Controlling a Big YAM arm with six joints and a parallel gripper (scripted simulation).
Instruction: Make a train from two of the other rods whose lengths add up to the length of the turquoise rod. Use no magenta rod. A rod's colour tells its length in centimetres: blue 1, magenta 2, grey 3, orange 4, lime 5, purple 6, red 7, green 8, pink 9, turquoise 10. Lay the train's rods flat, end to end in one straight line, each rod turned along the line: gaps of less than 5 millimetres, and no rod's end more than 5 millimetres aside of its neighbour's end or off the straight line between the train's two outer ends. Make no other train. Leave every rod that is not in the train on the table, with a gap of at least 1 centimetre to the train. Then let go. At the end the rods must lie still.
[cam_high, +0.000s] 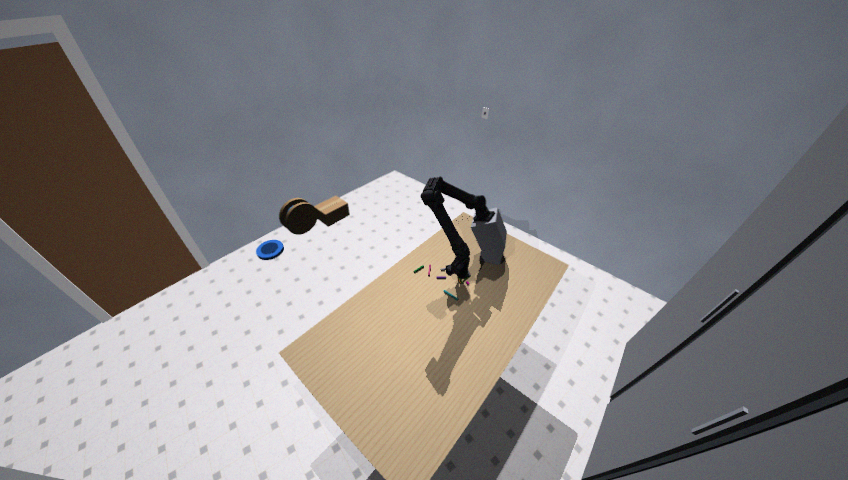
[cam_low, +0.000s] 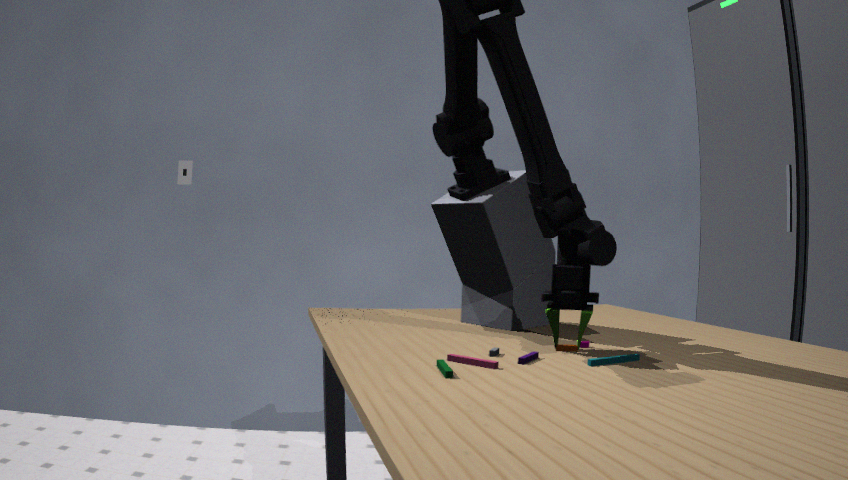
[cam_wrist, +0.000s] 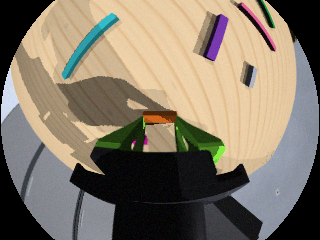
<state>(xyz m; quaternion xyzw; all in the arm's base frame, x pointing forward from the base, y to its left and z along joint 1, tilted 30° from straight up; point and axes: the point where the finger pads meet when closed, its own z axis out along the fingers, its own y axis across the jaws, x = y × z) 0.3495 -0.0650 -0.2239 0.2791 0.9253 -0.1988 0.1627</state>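
Now: hand 4 cm to the right of the magenta rod, 1 cm past it and 1 cm above it. Round my hand: purple rod (11 cm to the right, 5 cm ahead, 1 cm below); orange rod (1 cm below, 1 cm ahead); turquoise rod (13 cm ahead, 1 cm to the left, 1 cm below).
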